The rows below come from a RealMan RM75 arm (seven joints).
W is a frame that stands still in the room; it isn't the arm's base.
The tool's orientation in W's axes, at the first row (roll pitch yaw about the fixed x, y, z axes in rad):
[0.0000 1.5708 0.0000]
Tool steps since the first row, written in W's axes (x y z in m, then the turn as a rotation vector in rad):
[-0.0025 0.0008 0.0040 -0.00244 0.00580 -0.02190]
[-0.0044 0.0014 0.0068 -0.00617 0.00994 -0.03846]
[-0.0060 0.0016 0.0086 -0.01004 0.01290 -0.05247]
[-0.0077 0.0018 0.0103 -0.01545 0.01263 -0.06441]
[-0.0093 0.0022 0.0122 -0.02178 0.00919 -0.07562]
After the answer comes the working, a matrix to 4 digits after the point.
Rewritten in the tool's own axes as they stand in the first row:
[-0.0040 0.0008 -0.0025 0.02190 0.00580 -0.00244]
[-0.0068 0.0014 -0.0044 0.03846 0.00994 -0.00617]
[-0.0086 0.0016 -0.0060 0.05247 0.01290 -0.01004]
[-0.0103 0.0018 -0.0077 0.06441 0.01263 -0.01545]
[-0.0122 0.0022 -0.0093 0.07562 0.00919 -0.02178]

The tool's axes in the first row as the columns of a matrix, in W's axes (rounded; the answer above uses it unrounded):
[0.0000 0.0000 1.0000]
[0.0000 1.0000 0.0000]
[-1.0000 0.0000 0.0000]

